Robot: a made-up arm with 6 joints. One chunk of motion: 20 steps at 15 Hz.
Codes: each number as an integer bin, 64 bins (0 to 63) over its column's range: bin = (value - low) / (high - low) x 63, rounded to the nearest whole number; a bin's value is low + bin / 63 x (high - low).
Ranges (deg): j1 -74..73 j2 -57..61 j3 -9..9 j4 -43..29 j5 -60..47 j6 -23..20
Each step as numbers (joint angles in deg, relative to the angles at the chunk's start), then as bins.
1 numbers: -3.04 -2.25 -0.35 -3.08 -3.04 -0.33
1 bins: 30 29 30 35 34 33
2 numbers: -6.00 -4.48 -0.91 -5.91 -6.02 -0.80
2 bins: 29 28 28 32 32 33
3 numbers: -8.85 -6.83 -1.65 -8.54 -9.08 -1.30
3 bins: 28 27 26 30 30 32
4 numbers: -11.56 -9.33 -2.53 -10.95 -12.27 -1.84
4 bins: 27 25 23 28 28 31
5 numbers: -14.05 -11.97 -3.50 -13.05 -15.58 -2.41
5 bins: 26 24 19 26 26 30
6 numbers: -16.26 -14.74 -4.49 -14.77 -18.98 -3.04
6 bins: 25 23 16 25 24 29
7 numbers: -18.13 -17.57 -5.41 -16.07 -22.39 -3.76
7 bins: 24 21 13 24 22 28
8 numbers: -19.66 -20.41 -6.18 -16.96 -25.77 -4.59
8 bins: 23 20 10 23 20 27
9 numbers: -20.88 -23.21 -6.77 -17.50 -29.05 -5.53
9 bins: 23 18 8 22 18 26
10 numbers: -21.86 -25.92 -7.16 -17.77 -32.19 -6.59
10 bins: 22 17 6 22 16 24
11 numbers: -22.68 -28.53 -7.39 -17.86 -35.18 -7.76
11 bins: 22 15 6 22 15 22
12 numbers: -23.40 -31.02 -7.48 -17.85 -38.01 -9.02
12 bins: 22 14 5 22 13 20
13 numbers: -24.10 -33.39 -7.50 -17.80 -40.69 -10.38
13 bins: 21 13 5 22 11 18
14 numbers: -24.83 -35.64 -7.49 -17.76 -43.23 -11.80
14 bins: 21 11 5 22 10 16
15 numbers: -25.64 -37.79 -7.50 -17.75 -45.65 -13.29
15 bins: 21 10 5 22 8 14
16 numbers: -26.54 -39.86 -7.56 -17.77 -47.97 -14.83
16 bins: 20 9 5 22 7 12
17 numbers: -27.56 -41.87 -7.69 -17.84 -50.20 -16.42
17 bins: 20 8 5 22 6 10
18 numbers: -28.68 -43.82 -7.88 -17.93 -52.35 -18.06
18 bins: 19 7 4 22 5 7
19 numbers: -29.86 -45.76 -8.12 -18.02 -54.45 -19.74
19 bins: 19 6 3 22 3 5
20 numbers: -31.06 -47.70 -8.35 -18.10 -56.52 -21.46
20 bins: 18 5 2 22 2 2
